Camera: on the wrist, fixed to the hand. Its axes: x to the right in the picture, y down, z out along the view.
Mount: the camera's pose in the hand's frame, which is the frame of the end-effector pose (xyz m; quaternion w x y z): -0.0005 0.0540 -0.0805 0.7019 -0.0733 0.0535 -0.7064
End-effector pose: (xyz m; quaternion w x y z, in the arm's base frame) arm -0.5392 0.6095 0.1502 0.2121 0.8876 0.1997 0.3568
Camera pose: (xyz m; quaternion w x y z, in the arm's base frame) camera -0.5864 0.5833 0.2307 0.4553 0.4473 0.7524 0.1627
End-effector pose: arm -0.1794 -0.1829 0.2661 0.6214 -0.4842 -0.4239 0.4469
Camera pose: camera -0.1101 -0.1942 0.1993 0.7391 -0.1099 -0.6391 -0.1823
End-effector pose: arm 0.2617 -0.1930 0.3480 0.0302 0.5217 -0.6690 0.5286
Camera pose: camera 0.1814 -0.1388 0.3466 0.4686 0.8083 -0.1382 0.3286
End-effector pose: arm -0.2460 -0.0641 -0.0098 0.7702 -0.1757 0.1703 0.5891
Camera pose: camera -0.3028 -0.0893 -0.0842 0.9347 -0.3316 -0.0066 -0.1275
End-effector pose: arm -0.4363 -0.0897 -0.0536 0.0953 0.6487 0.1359 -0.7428
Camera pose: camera -0.3436 -0.1145 -0.0671 0.4175 -0.3921 -0.6132 0.5440
